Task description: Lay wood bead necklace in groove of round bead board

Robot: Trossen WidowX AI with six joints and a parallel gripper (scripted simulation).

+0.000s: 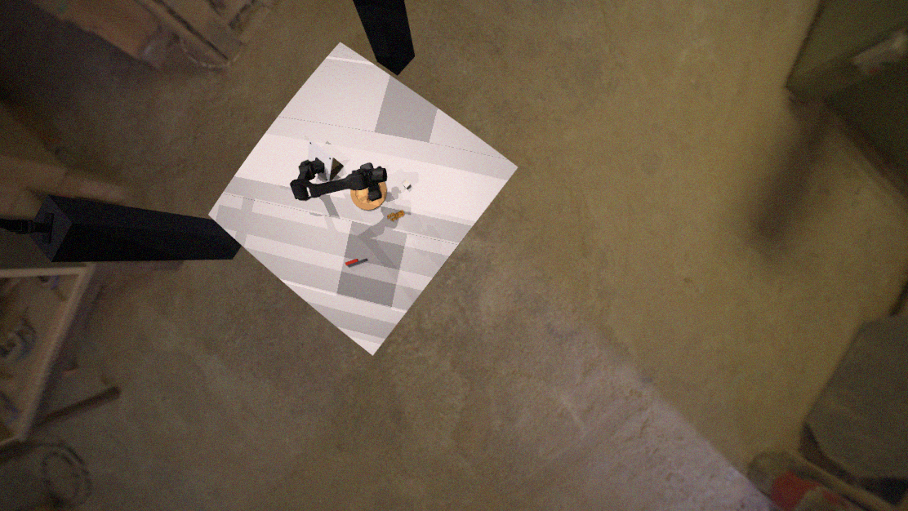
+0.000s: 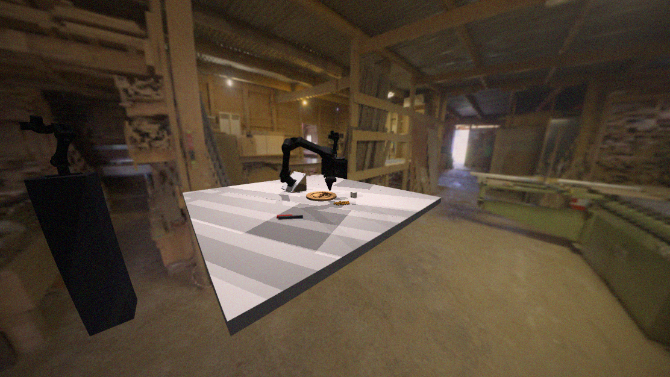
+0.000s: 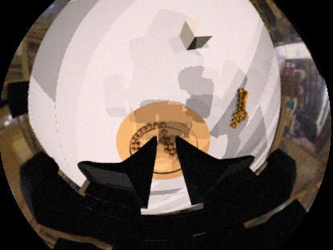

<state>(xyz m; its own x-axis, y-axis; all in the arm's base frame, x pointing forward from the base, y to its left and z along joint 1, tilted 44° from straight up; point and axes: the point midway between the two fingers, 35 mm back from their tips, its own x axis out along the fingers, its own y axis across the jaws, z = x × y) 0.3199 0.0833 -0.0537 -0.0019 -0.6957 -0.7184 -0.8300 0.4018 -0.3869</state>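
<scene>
The small grey cube is 12 cm ahead of my gripper tip, 11 cm to the left of it and 2 cm below it. The rest, counted from my gripper tip: black marker (15 cm ahead, 39 cm to the right, 4 cm below).
</scene>
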